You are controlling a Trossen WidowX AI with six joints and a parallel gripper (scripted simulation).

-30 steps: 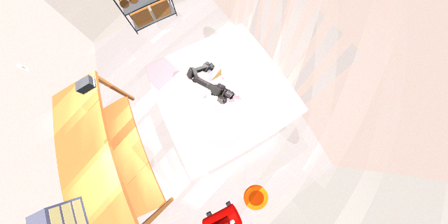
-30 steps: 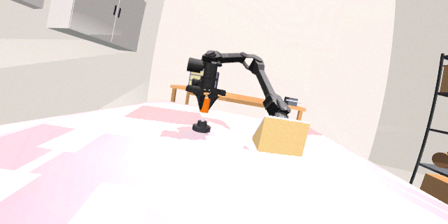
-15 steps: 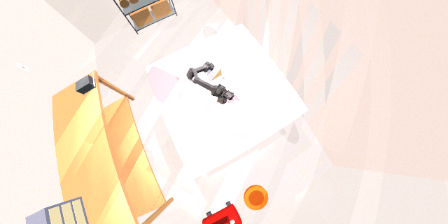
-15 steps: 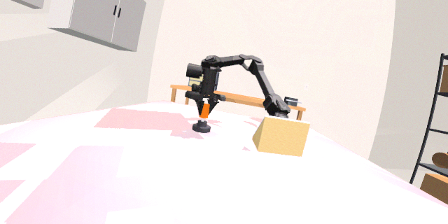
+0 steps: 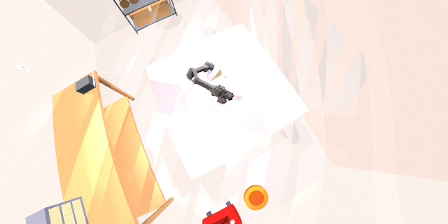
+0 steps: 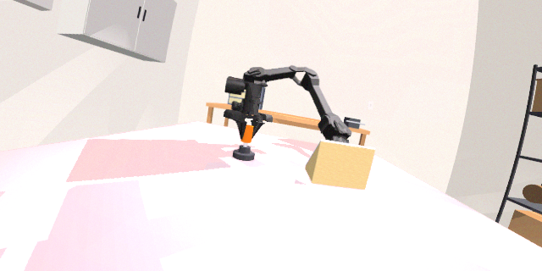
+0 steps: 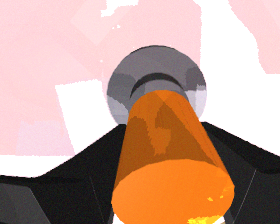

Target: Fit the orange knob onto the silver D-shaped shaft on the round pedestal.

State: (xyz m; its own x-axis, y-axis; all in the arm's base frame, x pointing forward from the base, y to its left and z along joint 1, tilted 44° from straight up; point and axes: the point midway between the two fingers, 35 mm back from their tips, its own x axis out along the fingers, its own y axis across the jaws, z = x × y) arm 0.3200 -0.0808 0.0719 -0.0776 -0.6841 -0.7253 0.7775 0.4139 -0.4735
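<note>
The dark round pedestal is 4 cm below my gripper tip. From my gripper tip the other things lie so: orange knob (3 cm above).
</note>
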